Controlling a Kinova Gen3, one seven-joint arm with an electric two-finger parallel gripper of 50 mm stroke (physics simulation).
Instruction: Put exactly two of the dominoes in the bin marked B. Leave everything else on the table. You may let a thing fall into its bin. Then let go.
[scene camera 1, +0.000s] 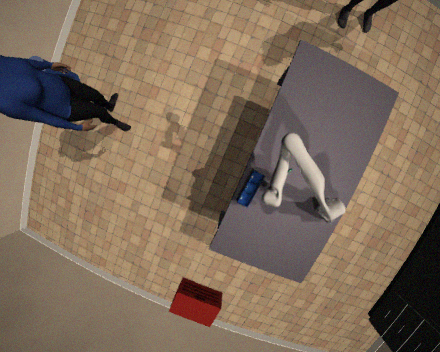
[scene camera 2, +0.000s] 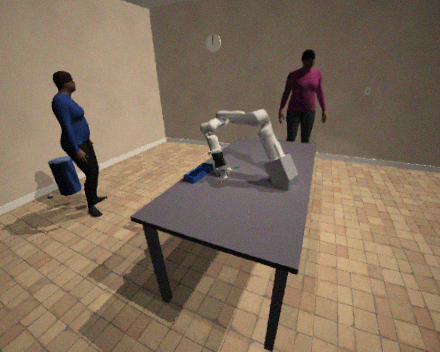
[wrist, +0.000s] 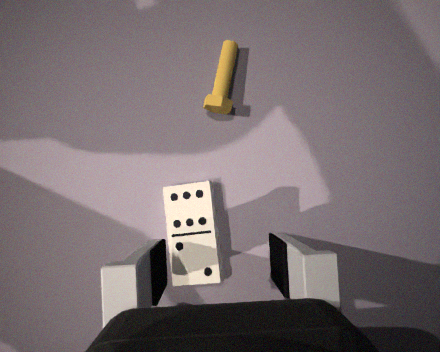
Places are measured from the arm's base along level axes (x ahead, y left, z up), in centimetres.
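Pixels of known places: gripper, fingertip midpoint: (scene camera 2: 223, 175) (wrist: 218, 258); arm's base, link origin: (scene camera 2: 276, 158).
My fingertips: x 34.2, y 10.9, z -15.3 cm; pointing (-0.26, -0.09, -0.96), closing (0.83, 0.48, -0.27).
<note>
Ahead of a thing's pixels: the offset from my fingertips to its top centre. "spot": to the spot under its first point. Level surfaces: height alone.
A white domino @(dx -1.8, dy +0.4, dz -0.2 cm) (wrist: 192, 210) with black pips, six at one end and two at the other, lies flat on the table in the wrist view. My gripper (wrist: 218, 258) (scene camera 2: 223, 176) is open and empty above its near end; the domino is nearer the left finger, and the right finger stands apart from it. Small pale things show by the fingers in scene camera 2, too small to tell apart. The blue bins @(spot: dx +13.9, dy +18.3, dz -0.2 cm) (scene camera 1: 244, 202) (scene camera 2: 190, 179) stand in a row near the table's edge, beside the gripper. The letters on them cannot be read, and their contents cannot be made out.
A yellow bolt @(dx -4.0, dy +8.2, dz +0.4 cm) (wrist: 226, 70) lies beyond the domino in the wrist view. A small green thing @(dx -0.8, dy -18.6, dz +0.1 cm) (scene camera 1: 290, 170) (scene camera 2: 236, 167) lies on the grey table @(dz -0.9 cm) (scene camera 1: 345, 100) (scene camera 2: 225, 215) near the arm. Two people stand away from the table.
</note>
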